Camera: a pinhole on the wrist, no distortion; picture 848 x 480 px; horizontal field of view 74.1 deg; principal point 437.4 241.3 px. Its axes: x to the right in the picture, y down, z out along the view. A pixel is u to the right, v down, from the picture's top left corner.
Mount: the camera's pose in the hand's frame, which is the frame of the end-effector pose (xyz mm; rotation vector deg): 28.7 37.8 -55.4 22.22 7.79 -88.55
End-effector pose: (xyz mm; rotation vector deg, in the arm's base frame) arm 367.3 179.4 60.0 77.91 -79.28 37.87
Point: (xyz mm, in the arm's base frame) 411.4 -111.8 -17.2
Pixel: 506 353
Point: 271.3 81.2 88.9
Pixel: 64 410
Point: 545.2 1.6 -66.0
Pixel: 813 228
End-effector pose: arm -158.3 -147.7 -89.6 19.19 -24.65 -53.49
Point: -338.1 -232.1 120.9
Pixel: 435 316
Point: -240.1 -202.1 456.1
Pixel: 85 446
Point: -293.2 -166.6 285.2
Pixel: 200 331
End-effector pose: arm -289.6 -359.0 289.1 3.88 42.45 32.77
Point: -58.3 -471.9 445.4
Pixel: 576 252
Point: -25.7 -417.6 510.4
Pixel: 464 275
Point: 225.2 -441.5 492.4
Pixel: 545 434
